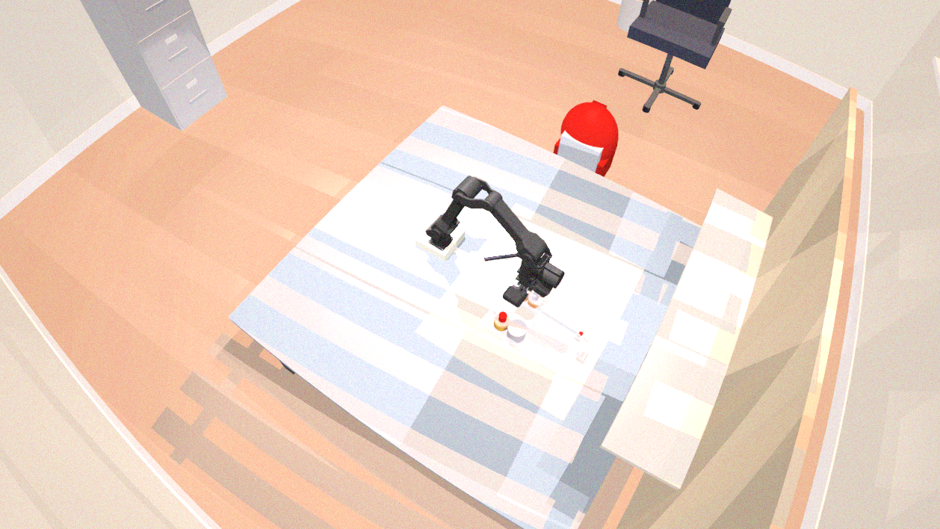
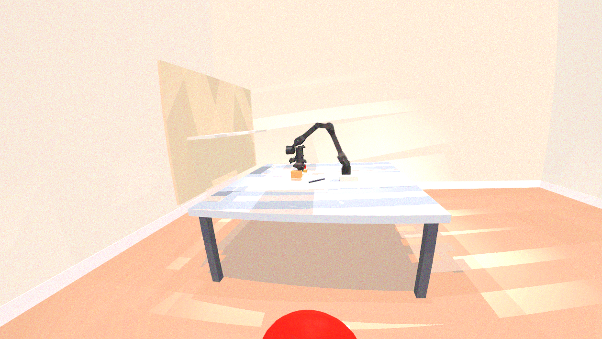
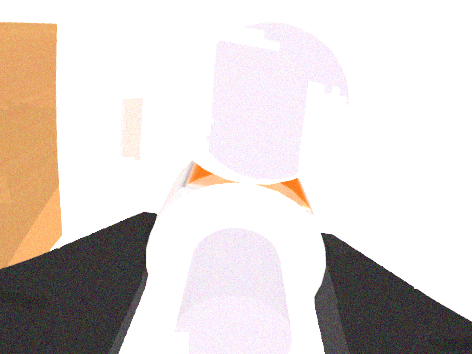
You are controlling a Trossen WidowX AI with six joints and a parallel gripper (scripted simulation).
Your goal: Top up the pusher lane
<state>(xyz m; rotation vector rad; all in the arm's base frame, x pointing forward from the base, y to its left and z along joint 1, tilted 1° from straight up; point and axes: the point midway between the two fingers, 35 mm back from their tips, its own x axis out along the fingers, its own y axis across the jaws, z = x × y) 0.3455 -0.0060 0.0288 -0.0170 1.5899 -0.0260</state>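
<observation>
Right now my gripper tip is 10 mm short of the orange box, 80 mm to the right of it and 10 mm below it. Also, from my gripper tip: red mark 230 mm ahead, 40 mm to the right, 40 mm above; white pusher lane 150 mm ahead, 20 mm to the right, 10 mm below; thin black rod 140 mm behind, 100 mm to the left, 20 mm below.
</observation>
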